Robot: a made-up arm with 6 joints.
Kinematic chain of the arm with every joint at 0, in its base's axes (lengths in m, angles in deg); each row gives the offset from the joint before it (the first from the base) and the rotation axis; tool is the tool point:
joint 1: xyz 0 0 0.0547 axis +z
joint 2: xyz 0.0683 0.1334 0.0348 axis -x
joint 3: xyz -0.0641 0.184 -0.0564 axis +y
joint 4: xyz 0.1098 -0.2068 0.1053 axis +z
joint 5: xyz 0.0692 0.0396 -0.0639 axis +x
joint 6: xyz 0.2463 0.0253 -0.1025 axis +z
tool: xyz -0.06 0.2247 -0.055
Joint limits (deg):
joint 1: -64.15..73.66
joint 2: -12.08..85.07
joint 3: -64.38..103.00
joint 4: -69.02..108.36
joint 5: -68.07..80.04
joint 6: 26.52..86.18
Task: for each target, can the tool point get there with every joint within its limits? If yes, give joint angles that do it. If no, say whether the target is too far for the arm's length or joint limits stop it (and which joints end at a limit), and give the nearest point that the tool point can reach.
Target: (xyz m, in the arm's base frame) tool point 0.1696 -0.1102 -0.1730
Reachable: yes | joints -2.07 74.53 51.24 -15.05 29.13 40.60
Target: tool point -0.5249 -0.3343 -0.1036
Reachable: no: joint limits stop it (at a limit: joint 1, joint 2, joint 3, joint 6) | nearest point -0.3715 -0.1445 -0.1070 | short by 0.244 m
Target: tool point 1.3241 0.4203 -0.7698
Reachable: no: too far | nearest point 0.4251 0.1349 -0.2382 | short by 1.083 m
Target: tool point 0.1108 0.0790 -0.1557
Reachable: yes | joints 29.06 49.28 16.14 17.25 -19.62 49.54
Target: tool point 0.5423 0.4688 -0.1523
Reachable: no: joint limits stop it (at a limit: joint 2, joint 6) | nearest point 0.3761 0.3251 -0.1038 | short by 0.225 m
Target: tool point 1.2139 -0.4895 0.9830
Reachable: no: too far | nearest point 0.4173 -0.1161 0.3190 | short by 1.102 m
